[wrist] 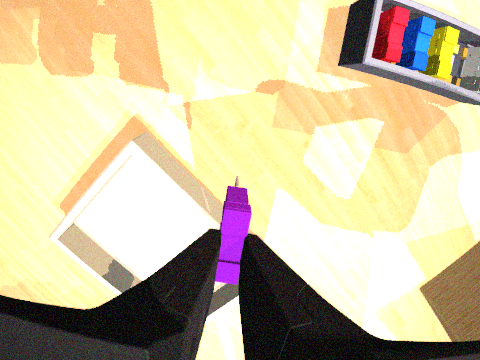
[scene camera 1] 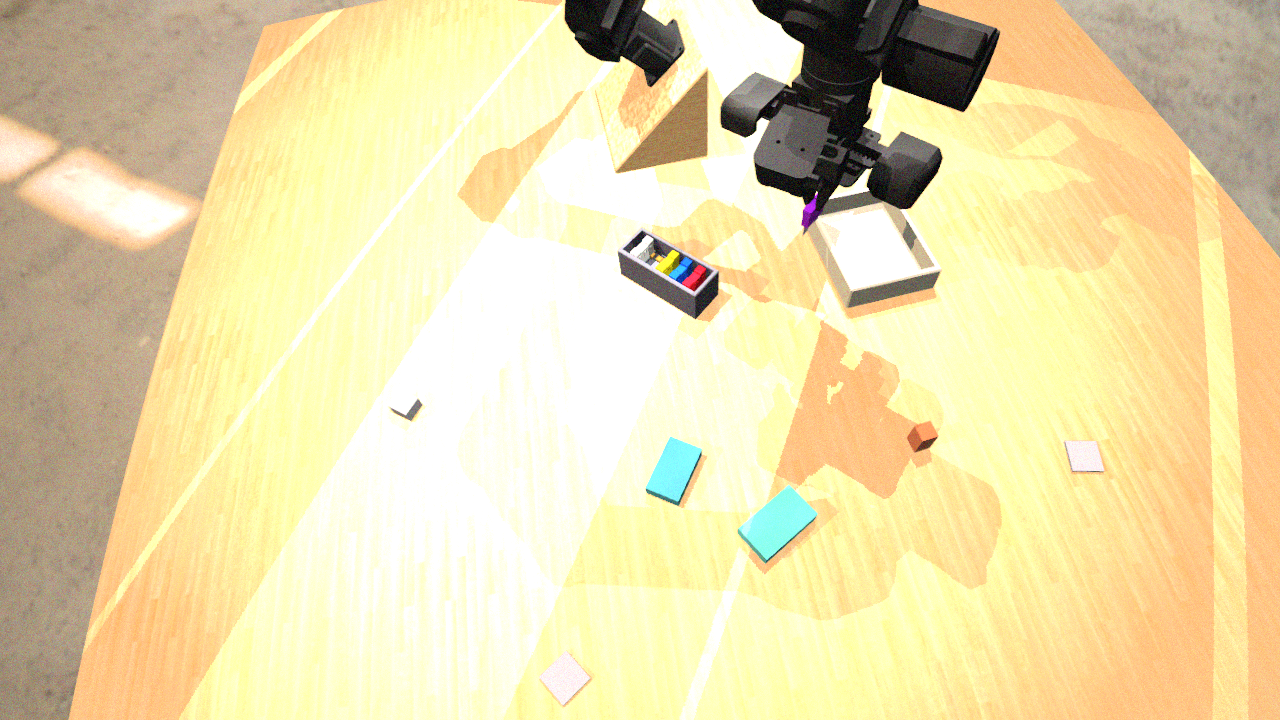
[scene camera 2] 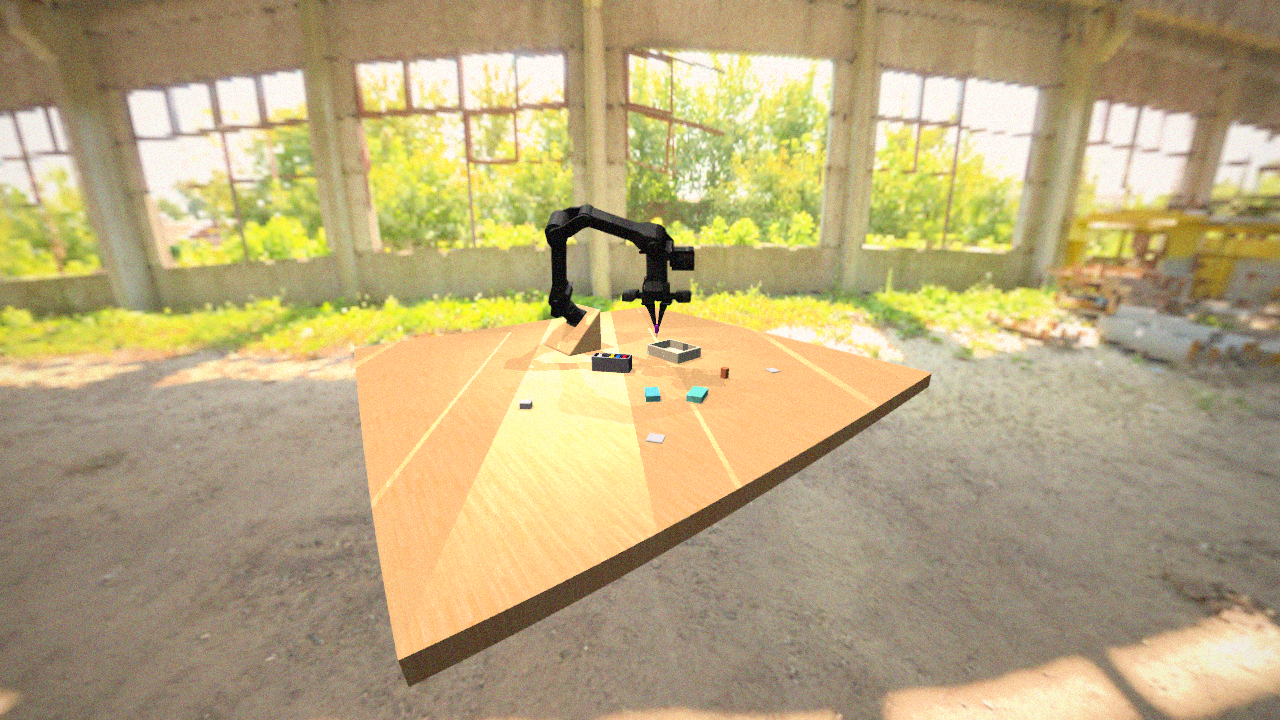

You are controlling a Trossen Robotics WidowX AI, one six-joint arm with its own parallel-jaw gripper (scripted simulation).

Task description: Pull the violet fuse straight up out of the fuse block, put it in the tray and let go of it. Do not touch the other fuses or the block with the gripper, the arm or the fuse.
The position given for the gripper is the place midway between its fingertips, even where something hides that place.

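Observation:
Gripper (scene camera 1: 814,205), (wrist: 231,242), (scene camera 2: 656,326), carrying a violet fuse (wrist: 237,213). Tray (scene camera 1: 873,251), (wrist: 144,208), (scene camera 2: 671,350).

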